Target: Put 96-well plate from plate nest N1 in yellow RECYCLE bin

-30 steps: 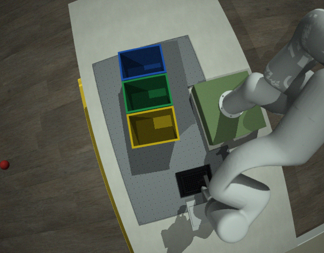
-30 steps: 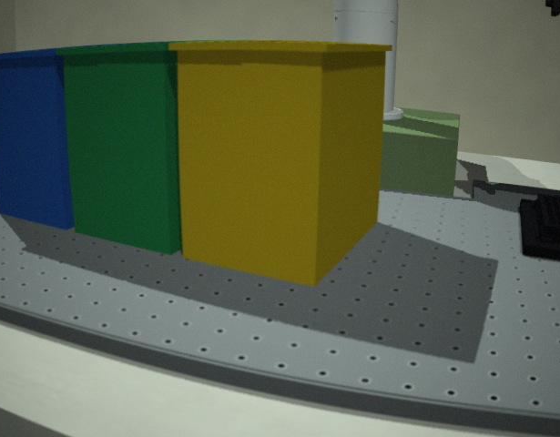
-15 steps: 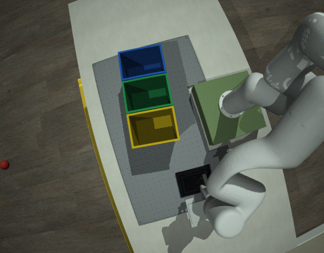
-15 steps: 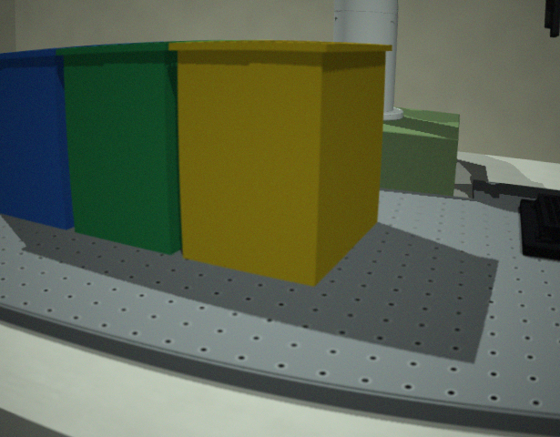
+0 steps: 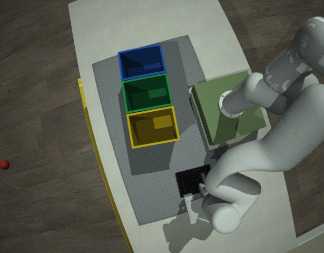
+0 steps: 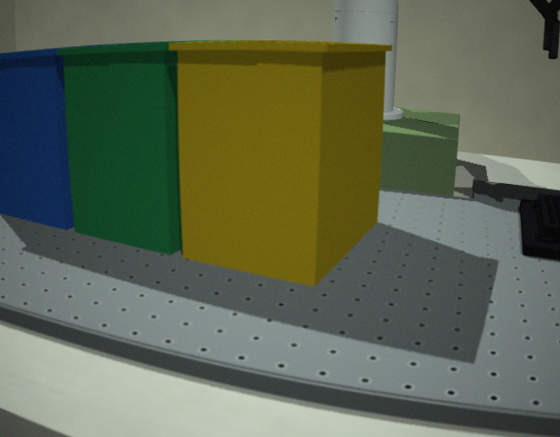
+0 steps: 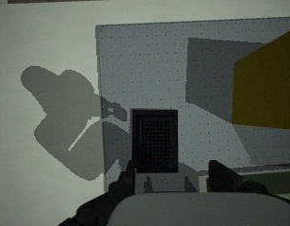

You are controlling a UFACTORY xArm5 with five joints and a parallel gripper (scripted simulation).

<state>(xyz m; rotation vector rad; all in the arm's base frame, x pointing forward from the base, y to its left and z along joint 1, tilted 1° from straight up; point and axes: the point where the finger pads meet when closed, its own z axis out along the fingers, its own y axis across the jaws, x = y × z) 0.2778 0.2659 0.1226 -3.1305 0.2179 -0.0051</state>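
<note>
Right now my hand is 170 mm above the black 96-well plate. The rest, counted from my hand: green bin (420 mm to the right, 100 mm below, 60 mm ahead); yellow bin (290 mm to the right, 100 mm below, 90 mm ahead); black plate nest (180 mm below).
</note>
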